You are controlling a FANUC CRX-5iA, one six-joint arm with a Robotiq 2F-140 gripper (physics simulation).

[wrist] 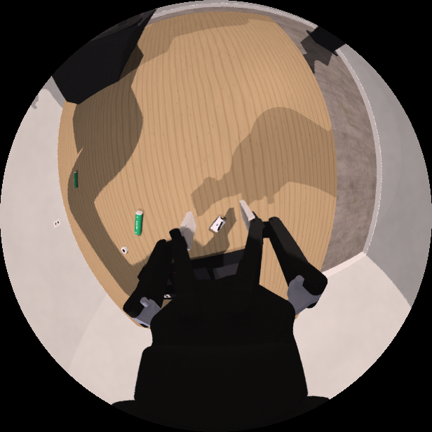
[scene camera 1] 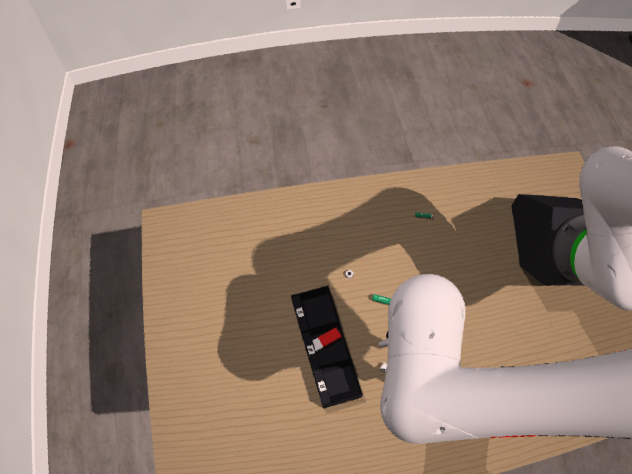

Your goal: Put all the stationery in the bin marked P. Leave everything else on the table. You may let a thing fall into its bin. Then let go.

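Seen in the pictures: arm's base, origin of its link: [scene camera 1: 582, 248].
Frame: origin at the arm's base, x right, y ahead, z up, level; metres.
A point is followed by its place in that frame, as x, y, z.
A black three-part bin [scene camera 1: 343, 400] {-0.253, 0.530, -0.145} [wrist: 227, 257] stands on the table; its labels are too small to read surely. A red and white block [scene camera 1: 329, 337] {-0.112, 0.553, -0.156}, which looks like an eraser, leans in its middle compartment, its white end at the label side. A small whitish block with dark marks [wrist: 217, 224], which looks like a sharpener, lies on the table between and below the fingertips in the wrist view; the arm hides it in the scene view. My gripper [scene camera 1: 383, 355] [wrist: 216, 213] is open and empty beside the bin, on the robot's side.
A green battery [scene camera 1: 381, 299] {-0.029, 0.435, -0.162} [wrist: 138, 223] lies near the gripper, partly hidden by the arm in the scene view. Another green cylinder [scene camera 1: 423, 215] {0.180, 0.313, -0.166} [wrist: 76, 179] lies farther off in shadow. A white nut-like ring [scene camera 1: 349, 273] {0.038, 0.502, -0.167} [wrist: 124, 250] lies near the bin's upper corner.
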